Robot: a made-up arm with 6 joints. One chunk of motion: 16 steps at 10 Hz.
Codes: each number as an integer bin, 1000 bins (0 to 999) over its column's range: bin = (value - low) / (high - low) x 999, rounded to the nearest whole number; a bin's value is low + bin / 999 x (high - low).
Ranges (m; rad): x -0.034..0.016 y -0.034..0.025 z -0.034..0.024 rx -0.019..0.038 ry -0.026..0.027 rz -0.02..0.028
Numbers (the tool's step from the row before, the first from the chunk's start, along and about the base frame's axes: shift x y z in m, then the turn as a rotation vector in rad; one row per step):
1: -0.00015 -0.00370 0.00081 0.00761 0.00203 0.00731
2: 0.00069 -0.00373 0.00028 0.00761 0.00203 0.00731
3: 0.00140 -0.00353 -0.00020 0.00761 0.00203 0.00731
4: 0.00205 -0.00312 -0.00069 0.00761 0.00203 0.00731
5: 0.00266 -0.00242 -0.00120 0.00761 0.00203 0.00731
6: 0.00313 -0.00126 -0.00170 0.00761 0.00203 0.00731
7: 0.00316 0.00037 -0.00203 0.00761 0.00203 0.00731
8: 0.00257 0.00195 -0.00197 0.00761 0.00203 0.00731
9: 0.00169 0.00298 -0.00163 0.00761 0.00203 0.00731
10: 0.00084 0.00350 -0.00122 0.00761 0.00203 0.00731
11: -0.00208 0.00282 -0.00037 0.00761 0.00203 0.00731
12: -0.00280 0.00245 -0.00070 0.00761 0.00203 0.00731
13: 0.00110 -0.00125 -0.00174 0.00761 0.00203 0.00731
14: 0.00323 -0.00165 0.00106 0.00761 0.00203 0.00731
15: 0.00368 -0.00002 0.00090 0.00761 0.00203 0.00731
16: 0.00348 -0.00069 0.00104 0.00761 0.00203 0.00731
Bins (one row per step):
1: 676 513 600 466 528 568
2: 693 513 590 466 528 568
3: 707 516 582 466 528 568
4: 720 523 574 466 528 568
5: 732 535 565 466 528 568
6: 742 554 556 466 528 568
7: 742 582 551 466 528 568
8: 731 609 552 466 528 568
9: 713 626 558 466 528 568
10: 696 635 565 466 528 568
11: 638 623 579 466 528 568
12: 623 617 574 466 528 568
13: 701 555 556 466 528 568
14: 744 548 604 466 528 568
15: 753 575 601 466 528 568
16: 749 564 604 466 528 568

